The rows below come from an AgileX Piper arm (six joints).
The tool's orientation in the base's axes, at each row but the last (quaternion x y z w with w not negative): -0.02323 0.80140 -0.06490 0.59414; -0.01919 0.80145 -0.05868 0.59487; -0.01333 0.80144 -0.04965 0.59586; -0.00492 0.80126 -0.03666 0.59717; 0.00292 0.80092 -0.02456 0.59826; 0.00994 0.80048 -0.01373 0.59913
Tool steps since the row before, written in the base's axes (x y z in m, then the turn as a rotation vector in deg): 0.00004 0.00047 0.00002 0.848 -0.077 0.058; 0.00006 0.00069 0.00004 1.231 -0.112 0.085; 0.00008 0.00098 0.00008 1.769 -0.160 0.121; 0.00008 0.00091 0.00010 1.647 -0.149 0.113; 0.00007 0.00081 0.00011 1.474 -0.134 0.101; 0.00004 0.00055 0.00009 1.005 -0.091 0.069
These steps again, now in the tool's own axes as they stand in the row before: -0.00008 0.00046 0.00000 -0.295 -0.050 0.799; -0.00012 0.00068 0.00000 -0.428 -0.073 1.160; -0.00018 0.00097 -0.00001 -0.615 -0.104 1.668; -0.00017 0.00090 0.00000 -0.573 -0.097 1.553; -0.00015 0.00081 0.00000 -0.512 -0.087 1.390; -0.00010 0.00055 -0.00001 -0.349 -0.059 0.947
